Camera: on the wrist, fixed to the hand. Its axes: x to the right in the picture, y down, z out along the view.
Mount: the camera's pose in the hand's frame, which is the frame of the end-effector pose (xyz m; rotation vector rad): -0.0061 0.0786 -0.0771 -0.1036 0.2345 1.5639
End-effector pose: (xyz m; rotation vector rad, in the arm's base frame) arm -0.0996 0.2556 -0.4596 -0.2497 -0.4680 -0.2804
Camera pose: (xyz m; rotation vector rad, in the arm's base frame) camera -0.0483 0.3071 -0.5425 -0.5998 0.0682 1.1870
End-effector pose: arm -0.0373 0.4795 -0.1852 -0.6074 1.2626 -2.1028
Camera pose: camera -0.0626 0.5028 -0.2900 0.5400 1.2524 -0.7688
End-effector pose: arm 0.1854 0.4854 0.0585 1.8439 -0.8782 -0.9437
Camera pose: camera 0.2338 0.4893 0.1575 0.6649 -1.6052 0.2254
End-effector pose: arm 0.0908 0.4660 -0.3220 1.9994 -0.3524 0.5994
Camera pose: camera 0.0275 0.4962 -0.2369 1.1789 -1.7664 1.6493
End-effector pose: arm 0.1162 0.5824 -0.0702 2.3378 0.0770 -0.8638
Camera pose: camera 0.1755 0.5660 0.0213 1.6120 -1.3468 0.2139
